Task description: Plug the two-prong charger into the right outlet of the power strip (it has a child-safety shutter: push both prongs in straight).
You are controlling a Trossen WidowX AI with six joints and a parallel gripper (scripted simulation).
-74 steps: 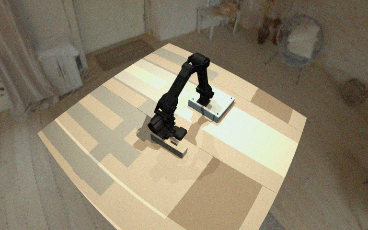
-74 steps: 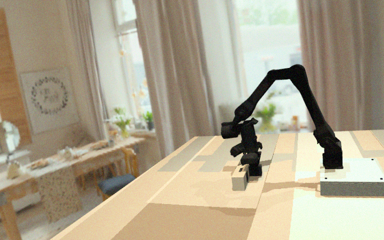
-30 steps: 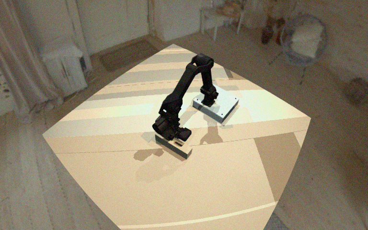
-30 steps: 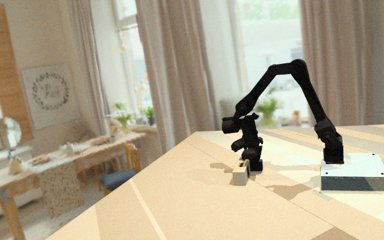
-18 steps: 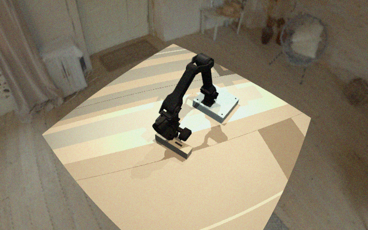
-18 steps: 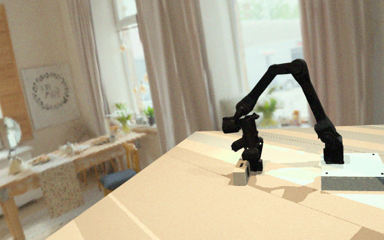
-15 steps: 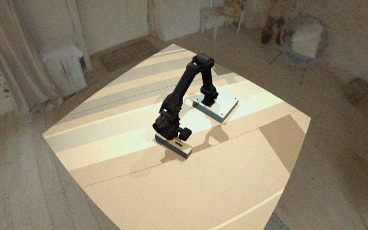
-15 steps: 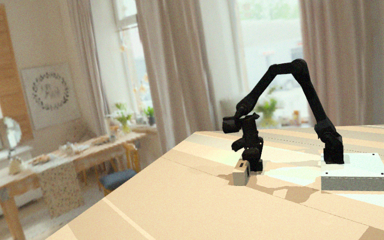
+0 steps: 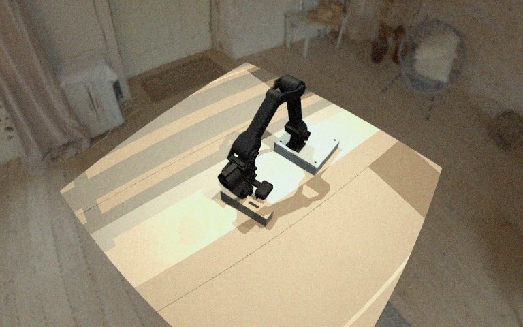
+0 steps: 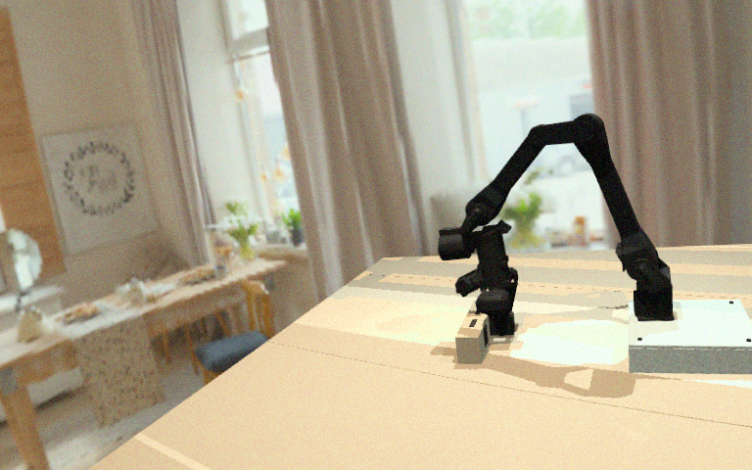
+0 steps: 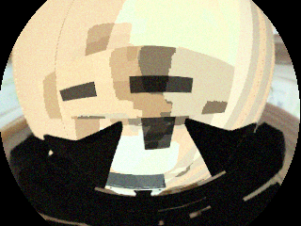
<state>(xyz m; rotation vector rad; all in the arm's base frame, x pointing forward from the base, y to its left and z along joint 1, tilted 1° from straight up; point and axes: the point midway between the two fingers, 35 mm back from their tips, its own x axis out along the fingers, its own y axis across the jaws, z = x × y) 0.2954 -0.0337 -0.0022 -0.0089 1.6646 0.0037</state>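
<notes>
My gripper tip is now 2 cm short of the black two-prong charger and 1 cm below it.
</notes>
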